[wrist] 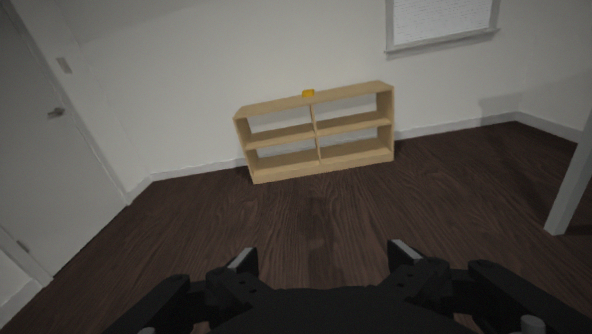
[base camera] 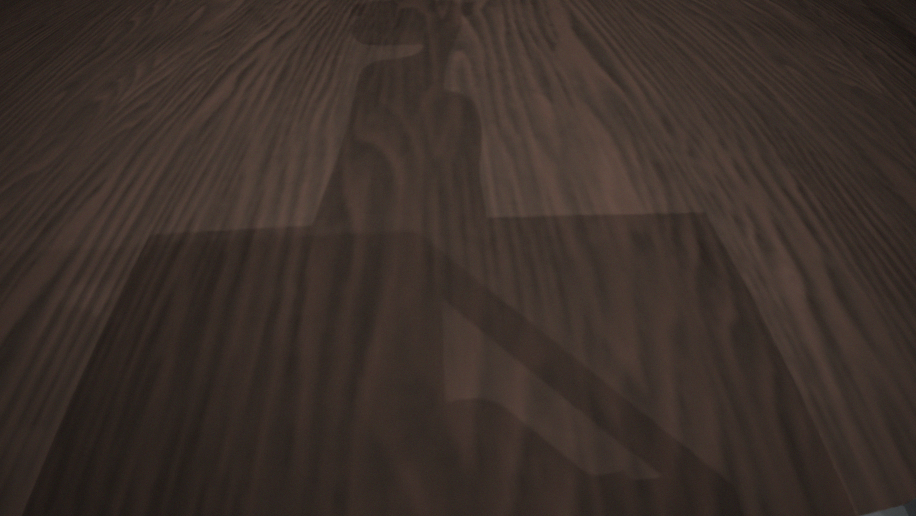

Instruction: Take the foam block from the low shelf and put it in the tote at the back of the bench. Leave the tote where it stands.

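Places are measured from the arm's base along level axes (x ahead, y right, z down), in centimetres.
Pixels of known places: gripper, between the fingertips: (wrist: pixel 321 258).
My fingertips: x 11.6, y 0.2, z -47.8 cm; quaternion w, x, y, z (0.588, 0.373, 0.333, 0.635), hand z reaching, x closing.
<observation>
Behind a point stands the place of what it marks.
The low shelf (wrist: pixel 320 133) {x 177.2, y 8.3, z 5.2 cm} is a light wooden unit with open compartments, standing against the far wall in the wrist view. A small yellow-orange block (wrist: pixel 308 93) {x 196.1, y 4.2, z -23.9 cm}, which looks like the foam block, lies on its top board, a little left of the middle. My gripper (wrist: pixel 321 258) {x 11.6, y 0.1, z -47.7 cm} is open and empty, well short of the shelf, with its fingers low in the wrist view. The tote and the bench top do not show in either view.
A grey door (wrist: pixel 45 135) {x 146.9, y -178.3, z -40.5 cm} is at the left in the wrist view. A window (wrist: pixel 442 20) {x 214.4, y 118.6, z -57.1 cm} is on the wall right of the shelf. A pale upright post (wrist: pixel 572 192) {x 79.5, y 106.3, z 14.5 cm} stands on the floor at the right. The base camera view shows wooden floor (base camera: pixel 576 147) {x 63.5, y 17.1, z 39.6 cm} with shadows across it.
</observation>
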